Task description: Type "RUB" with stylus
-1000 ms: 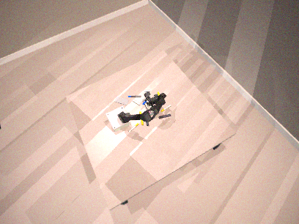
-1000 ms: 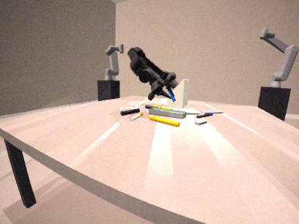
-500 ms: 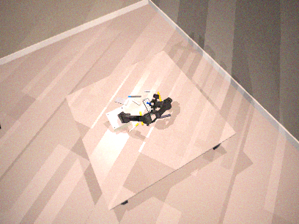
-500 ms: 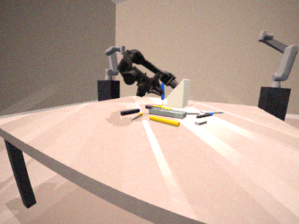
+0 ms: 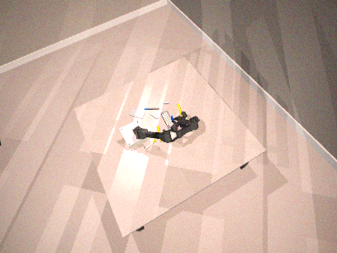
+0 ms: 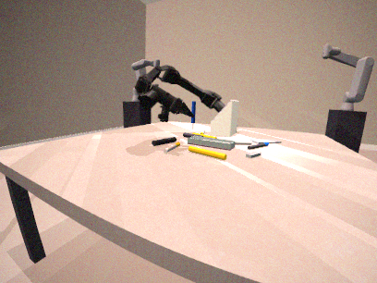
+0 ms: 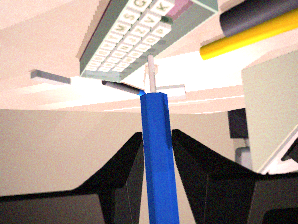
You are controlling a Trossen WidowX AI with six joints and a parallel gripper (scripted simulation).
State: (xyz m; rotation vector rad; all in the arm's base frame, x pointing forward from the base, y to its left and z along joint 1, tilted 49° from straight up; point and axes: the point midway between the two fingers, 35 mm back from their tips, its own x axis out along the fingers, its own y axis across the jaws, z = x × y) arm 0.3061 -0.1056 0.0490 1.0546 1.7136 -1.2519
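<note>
My gripper tip is now 9 cm short of the grey block, 26 cm to the right of it and 11 cm above it. Round my gripper tip: blue-tipped pen 8 cm behind, 30 cm to the left, 11 cm below; then blue stylus 1 cm below.
</note>
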